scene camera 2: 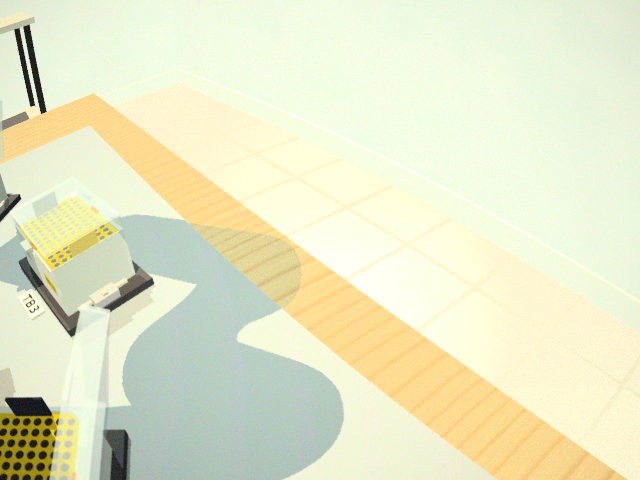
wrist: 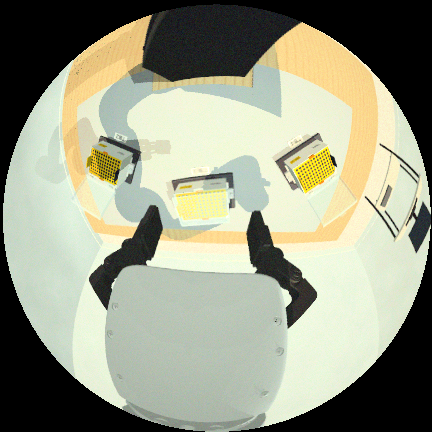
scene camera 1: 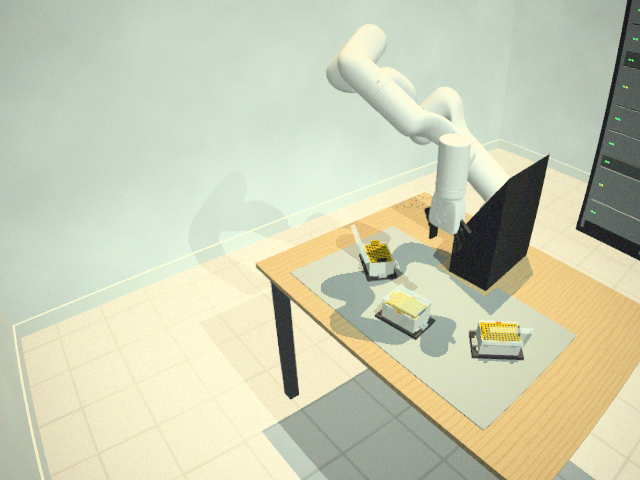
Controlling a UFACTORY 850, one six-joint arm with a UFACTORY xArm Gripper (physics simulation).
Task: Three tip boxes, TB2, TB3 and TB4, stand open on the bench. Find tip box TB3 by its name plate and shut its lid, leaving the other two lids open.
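Note:
Tip box TB3 (scene camera 1: 408, 318) (scene camera 2: 98, 268) (wrist: 192, 187) stands in the middle of the row, its name plate (scene camera 2: 31, 303) (wrist: 201, 170) beside it. Its clear lid (scene camera 2: 72, 187) (wrist: 202, 222) lies shut over the yellow tip rack. Tip box TB2 (scene camera 1: 381, 267) (scene camera 2: 25, 452) (wrist: 105, 167) has its clear lid (scene camera 1: 357, 240) (scene camera 2: 87, 361) (wrist: 92, 200) standing open. Tip box TB4 (scene camera 1: 498, 346) (wrist: 314, 170) has its lid (scene camera 1: 527, 336) (wrist: 334, 202) open. My gripper (scene camera 1: 444, 242) (wrist: 203, 218) is open and empty, raised above the bench on the black block's side, clear of the boxes.
A tall black block (scene camera 1: 509, 232) (wrist: 215, 40) stands beside the grey mat (scene camera 1: 465, 382) (scene camera 2: 392, 439) (wrist: 200, 125) on the wooden bench (scene camera 1: 594, 320) (scene camera 2: 330, 289). A server rack (scene camera 1: 591, 206) stands on the floor behind.

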